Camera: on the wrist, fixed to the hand. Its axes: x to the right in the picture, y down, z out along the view.
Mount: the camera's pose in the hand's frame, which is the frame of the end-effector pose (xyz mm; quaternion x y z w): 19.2 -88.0 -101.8 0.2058 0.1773 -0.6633 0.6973
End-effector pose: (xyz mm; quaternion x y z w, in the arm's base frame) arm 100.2 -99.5 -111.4 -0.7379 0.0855 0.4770 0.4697
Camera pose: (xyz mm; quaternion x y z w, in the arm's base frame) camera 224.4 -124.3 -62.1 -0.5592 -0.2484 -0.1274 0.7806
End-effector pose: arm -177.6 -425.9 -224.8 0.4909 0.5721 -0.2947 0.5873
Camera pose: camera -293.1 -359.0 -250.4 0.1359 0.7680 -0.6257 0.0116
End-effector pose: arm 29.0 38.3 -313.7 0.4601 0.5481 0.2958 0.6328
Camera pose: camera -76.5 46.1 -399.1 0.0351 0.8604 -0.2447 0.4456
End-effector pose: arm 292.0 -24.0 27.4 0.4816 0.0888 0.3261 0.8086
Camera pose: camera 299.1 32.7 -95.9 0.3855 0.5918 -0.2418 0.6653
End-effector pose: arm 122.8 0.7 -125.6 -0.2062 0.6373 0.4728 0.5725
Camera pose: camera 134.2 -120.5 -186.1 -0.5325 0.5064 -0.2178 0.6423
